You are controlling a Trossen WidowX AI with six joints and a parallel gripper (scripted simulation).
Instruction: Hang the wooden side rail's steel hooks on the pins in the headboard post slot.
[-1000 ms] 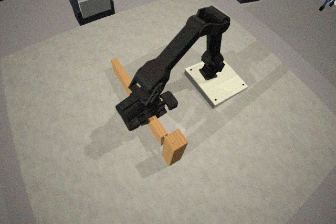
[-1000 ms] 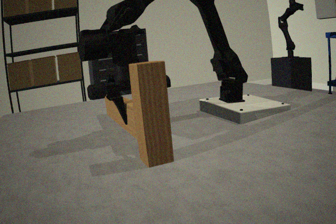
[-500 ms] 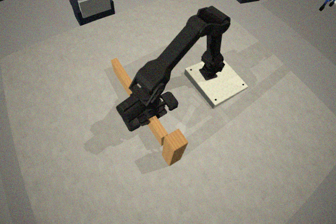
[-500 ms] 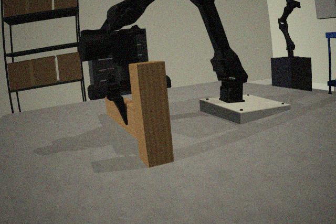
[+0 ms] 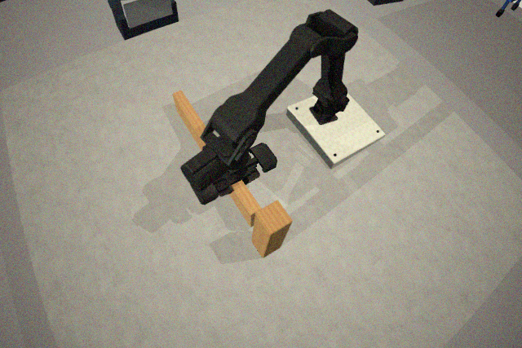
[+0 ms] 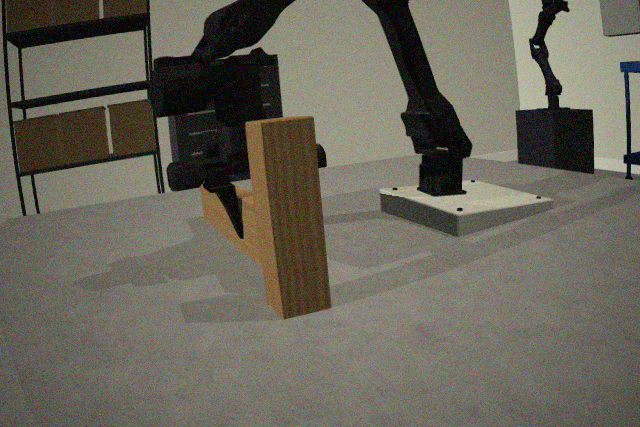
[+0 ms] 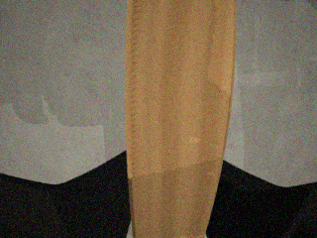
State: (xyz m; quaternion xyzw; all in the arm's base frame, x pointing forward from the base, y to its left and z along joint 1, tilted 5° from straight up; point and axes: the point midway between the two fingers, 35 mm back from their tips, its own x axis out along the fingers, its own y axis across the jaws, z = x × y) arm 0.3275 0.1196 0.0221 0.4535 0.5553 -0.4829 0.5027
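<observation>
The headboard post is 2 cm behind my gripper tip, 14 cm to the left of it and 4 cm above it.
</observation>
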